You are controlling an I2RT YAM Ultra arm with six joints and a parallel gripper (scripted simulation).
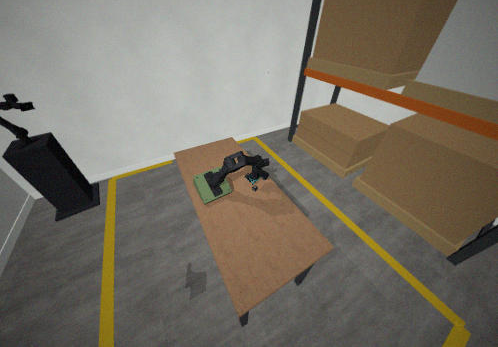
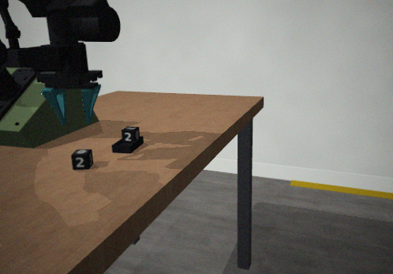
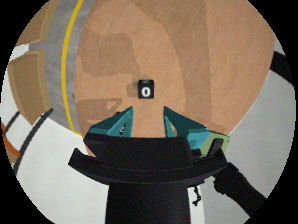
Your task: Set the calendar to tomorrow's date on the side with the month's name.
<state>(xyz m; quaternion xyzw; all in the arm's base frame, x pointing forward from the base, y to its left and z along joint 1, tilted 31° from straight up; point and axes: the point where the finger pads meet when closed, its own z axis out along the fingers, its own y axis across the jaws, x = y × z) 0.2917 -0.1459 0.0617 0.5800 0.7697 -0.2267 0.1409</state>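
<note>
The black cube lies 8 cm below my hand. Round my hand: black tray (4 cm ahead, 13 cm to the left, 9 cm below).
</note>
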